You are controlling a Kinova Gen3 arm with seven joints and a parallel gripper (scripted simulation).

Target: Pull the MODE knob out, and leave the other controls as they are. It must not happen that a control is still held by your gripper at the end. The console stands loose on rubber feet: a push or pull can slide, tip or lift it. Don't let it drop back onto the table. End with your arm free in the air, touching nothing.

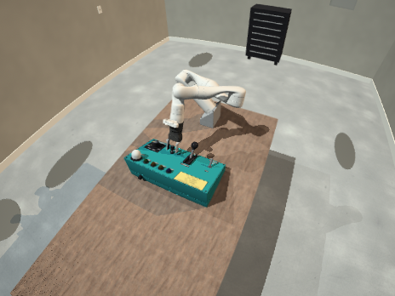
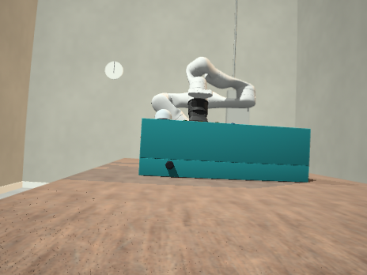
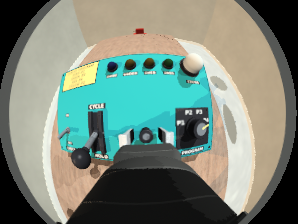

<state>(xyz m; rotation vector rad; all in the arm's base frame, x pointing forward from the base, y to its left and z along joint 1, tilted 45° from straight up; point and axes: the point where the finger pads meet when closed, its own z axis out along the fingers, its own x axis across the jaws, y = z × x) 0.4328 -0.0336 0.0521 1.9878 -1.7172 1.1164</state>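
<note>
Now: the mode knob 10 mm below my hand. Round my hand: teal console 40 mm ahead, 50 mm to the left, 30 mm below; black-ball lever 20 mm behind, 120 mm to the left; black rotary selector 10 mm ahead, 130 mm to the right, 10 mm below.
</note>
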